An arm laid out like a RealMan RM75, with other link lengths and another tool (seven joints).
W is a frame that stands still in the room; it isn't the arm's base.
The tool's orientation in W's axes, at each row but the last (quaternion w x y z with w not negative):
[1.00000 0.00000 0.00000 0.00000]
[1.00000 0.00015 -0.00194 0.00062]
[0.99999 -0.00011 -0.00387 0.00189]
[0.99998 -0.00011 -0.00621 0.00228]
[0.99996 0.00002 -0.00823 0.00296]
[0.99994 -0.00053 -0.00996 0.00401]
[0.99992 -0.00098 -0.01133 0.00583]
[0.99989 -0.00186 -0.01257 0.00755]
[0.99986 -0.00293 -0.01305 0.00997]
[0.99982 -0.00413 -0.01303 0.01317]
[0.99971 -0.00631 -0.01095 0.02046]
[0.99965 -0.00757 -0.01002 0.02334]
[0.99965 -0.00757 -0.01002 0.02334]
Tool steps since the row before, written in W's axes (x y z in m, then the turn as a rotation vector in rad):
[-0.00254 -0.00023 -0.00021 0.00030 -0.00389 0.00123]
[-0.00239 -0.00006 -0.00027 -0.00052 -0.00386 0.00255]
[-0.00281 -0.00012 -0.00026 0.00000 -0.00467 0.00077]
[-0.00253 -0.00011 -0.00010 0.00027 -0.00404 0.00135]
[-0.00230 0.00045 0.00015 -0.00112 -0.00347 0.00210]
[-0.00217 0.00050 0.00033 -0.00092 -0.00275 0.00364]
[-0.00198 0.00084 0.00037 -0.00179 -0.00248 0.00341]
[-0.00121 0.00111 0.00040 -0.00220 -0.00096 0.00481]
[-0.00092 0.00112 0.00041 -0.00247 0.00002 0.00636]
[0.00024 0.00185 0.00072 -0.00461 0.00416 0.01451]
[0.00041 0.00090 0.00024 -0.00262 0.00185 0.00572]
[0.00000 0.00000 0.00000 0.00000 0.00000 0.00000]
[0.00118 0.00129 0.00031 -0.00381 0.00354 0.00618]
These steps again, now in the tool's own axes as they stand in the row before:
[-0.00254 -0.00023 -0.00021 0.00030 -0.00389 0.00123]
[-0.00239 -0.00006 -0.00026 -0.00051 -0.00386 0.00255]
[-0.00281 -0.00011 -0.00024 -0.00001 -0.00467 0.00077]
[-0.00253 -0.00010 -0.00007 0.00027 -0.00404 0.00135]
[-0.00229 0.00046 0.00019 -0.00111 -0.00346 0.00212]
[-0.00216 0.00052 0.00037 -0.00087 -0.00275 0.00365]
[-0.00196 0.00086 0.00042 -0.00174 -0.00247 0.00345]
[-0.00118 0.00113 0.00043 -0.00209 -0.00095 0.00486]
[-0.00089 0.00114 0.00044 -0.00230 0.00003 0.00642]
[0.00031 0.00184 0.00073 -0.00412 0.00415 0.01466]
[0.00045 0.00088 0.00024 -0.00242 0.00188 0.00580]
[0.00000 0.00000 0.00000 0.00000 0.00000 0.00000]
[0.00124 0.00123 0.00030 -0.00352 0.00362 0.00631]

